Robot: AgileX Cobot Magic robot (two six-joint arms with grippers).
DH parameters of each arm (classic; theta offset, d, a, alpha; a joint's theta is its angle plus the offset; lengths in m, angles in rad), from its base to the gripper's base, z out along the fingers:
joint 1: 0 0.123 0 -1.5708
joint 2: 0.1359 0 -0.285 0
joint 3: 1.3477 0 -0.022 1.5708
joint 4: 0 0.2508 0 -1.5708
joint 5: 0 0 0.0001 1.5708
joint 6: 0 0.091 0 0
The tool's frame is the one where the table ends.
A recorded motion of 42 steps. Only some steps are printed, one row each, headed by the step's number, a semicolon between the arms.
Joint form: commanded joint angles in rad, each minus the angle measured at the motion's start. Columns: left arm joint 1, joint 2, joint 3, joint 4, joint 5, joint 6; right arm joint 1, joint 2, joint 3, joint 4, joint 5, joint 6.
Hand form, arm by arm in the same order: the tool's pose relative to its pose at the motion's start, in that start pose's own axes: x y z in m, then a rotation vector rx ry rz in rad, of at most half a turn. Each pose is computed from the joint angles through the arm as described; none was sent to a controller.
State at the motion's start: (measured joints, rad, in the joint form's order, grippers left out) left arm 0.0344 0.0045 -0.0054 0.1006 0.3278 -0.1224; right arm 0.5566 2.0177 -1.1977 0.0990 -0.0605 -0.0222
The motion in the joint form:
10: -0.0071 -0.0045 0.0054 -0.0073 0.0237 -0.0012; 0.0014 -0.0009 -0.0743 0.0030 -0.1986 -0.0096
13: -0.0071 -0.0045 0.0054 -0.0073 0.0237 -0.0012; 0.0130 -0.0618 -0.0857 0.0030 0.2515 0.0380
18: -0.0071 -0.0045 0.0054 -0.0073 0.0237 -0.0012; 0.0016 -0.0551 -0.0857 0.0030 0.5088 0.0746
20: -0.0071 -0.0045 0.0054 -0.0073 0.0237 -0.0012; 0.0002 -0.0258 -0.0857 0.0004 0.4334 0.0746
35: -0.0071 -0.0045 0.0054 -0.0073 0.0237 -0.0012; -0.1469 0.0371 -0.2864 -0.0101 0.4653 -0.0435
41: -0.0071 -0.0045 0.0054 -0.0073 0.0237 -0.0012; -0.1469 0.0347 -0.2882 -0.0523 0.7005 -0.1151
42: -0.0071 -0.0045 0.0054 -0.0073 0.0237 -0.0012; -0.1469 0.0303 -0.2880 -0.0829 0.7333 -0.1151
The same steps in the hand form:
10: 0.0037 -0.0003 0.0002 0.0064 0.0249 -0.0063; -0.0433 0.0021 -0.0048 -0.0008 -0.2734 -0.0061
13: 0.0037 -0.0003 0.0002 0.0064 0.0249 -0.0063; -0.0248 0.0097 -0.0218 -0.0250 0.1057 0.0314
18: 0.0037 -0.0003 0.0002 0.0064 0.0249 -0.0063; -0.0005 0.0051 -0.0252 -0.0100 0.3691 0.0728
20: 0.0037 -0.0003 0.0002 0.0064 0.0249 -0.0063; 0.0017 0.0037 -0.0144 -0.0063 0.3227 0.0725
35: 0.0037 -0.0003 0.0002 0.0064 0.0249 -0.0063; -0.0452 -0.0597 -0.0042 0.0736 0.2090 0.0462
41: 0.0037 -0.0003 0.0002 0.0064 0.0249 -0.0063; -0.0263 -0.0592 -0.0119 0.0541 0.4444 -0.0530
42: 0.0037 -0.0003 0.0002 0.0064 0.0249 -0.0063; -0.0248 -0.0605 -0.0148 0.0639 0.4756 -0.0794

